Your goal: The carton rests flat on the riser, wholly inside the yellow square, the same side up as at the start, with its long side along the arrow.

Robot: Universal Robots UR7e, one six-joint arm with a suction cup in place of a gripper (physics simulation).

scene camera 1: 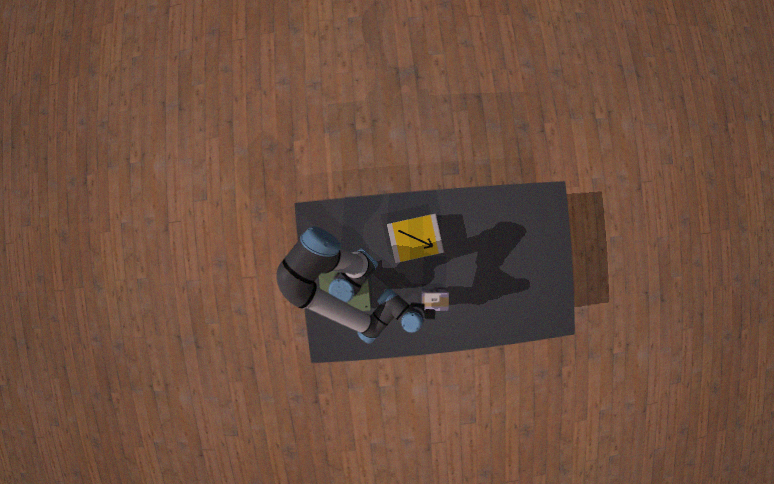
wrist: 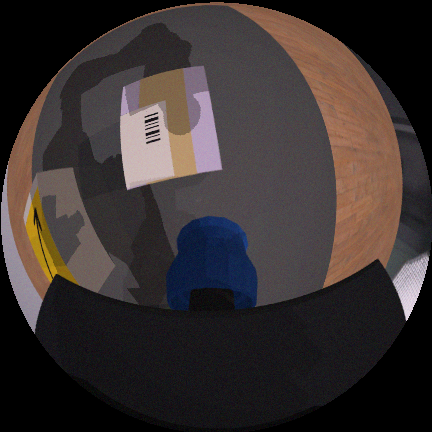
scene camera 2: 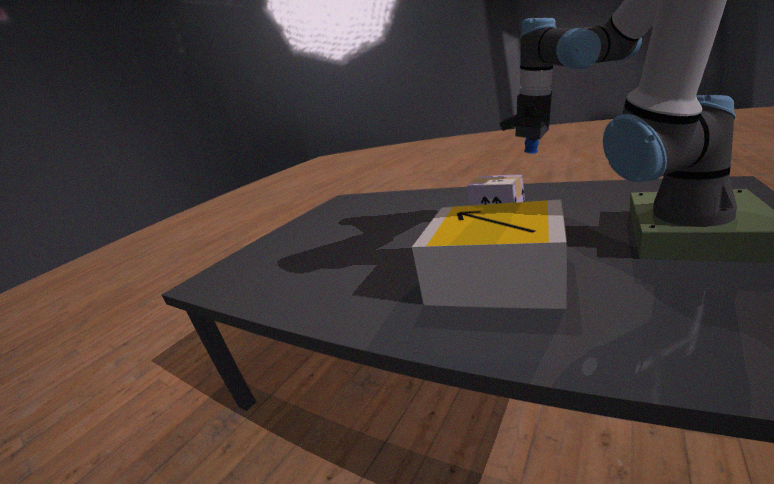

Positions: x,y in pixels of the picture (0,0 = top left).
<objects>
suction cup: holds nothing
a carton [scene camera 2: 483,190]: on the table
a riser [scene camera 2: 511,255]: on the table
</objects>
